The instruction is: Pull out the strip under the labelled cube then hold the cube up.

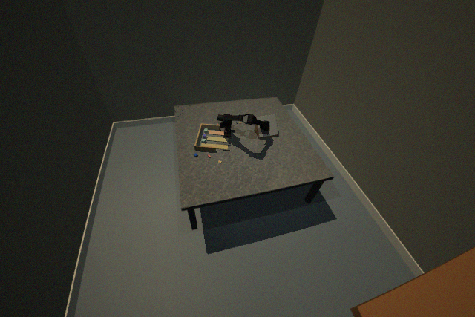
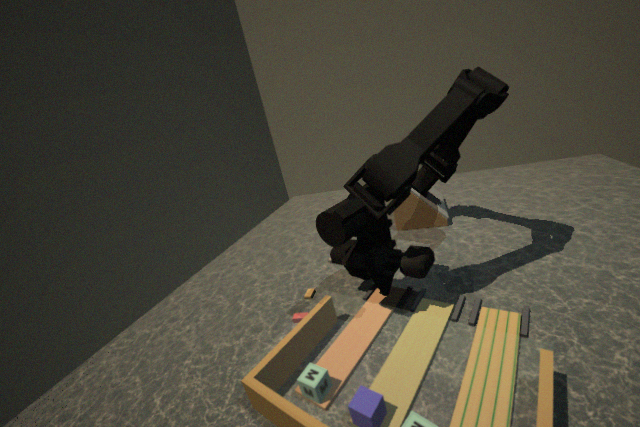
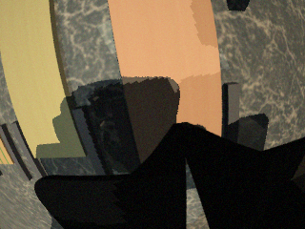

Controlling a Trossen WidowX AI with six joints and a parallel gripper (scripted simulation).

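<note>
Right now my gripper tip is 100 mm short of the strip and 30 mm to the left of it.
</note>
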